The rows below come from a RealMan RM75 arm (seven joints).
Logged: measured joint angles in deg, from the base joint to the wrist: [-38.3, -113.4, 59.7, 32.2, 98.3, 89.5, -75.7]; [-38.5, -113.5, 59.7, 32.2, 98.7, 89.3, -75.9]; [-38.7, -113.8, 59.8, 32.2, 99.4, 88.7, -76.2]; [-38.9, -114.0, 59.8, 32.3, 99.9, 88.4, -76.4]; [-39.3, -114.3, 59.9, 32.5, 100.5, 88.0, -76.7]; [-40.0, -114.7, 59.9, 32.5, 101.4, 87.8, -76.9]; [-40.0, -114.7, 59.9, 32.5, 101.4, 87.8, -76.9]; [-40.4, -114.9, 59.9, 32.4, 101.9, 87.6, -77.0]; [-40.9, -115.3, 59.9, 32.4, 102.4, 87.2, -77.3]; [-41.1, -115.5, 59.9, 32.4, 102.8, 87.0, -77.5]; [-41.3, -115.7, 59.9, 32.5, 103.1, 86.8, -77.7]
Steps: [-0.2, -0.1, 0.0, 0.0, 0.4, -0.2, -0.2]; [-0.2, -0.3, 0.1, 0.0, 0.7, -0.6, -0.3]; [-0.2, -0.2, 0.0, 0.1, 0.5, -0.3, -0.2]; [-0.4, -0.3, 0.1, 0.2, 0.6, -0.4, -0.3]; [-0.7, -0.4, 0.0, 0.0, 0.9, -0.2, -0.2]; [0.0, 0.0, 0.0, 0.0, 0.0, 0.0, 0.0]; [-0.4, -0.2, 0.0, -0.1, 0.5, -0.2, -0.1]; [-0.5, -0.4, 0.0, 0.0, 0.5, -0.4, -0.3]; [-0.2, -0.2, 0.0, 0.0, 0.4, -0.2, -0.2]; [-0.2, -0.2, 0.0, 0.1, 0.3, -0.2, -0.2]
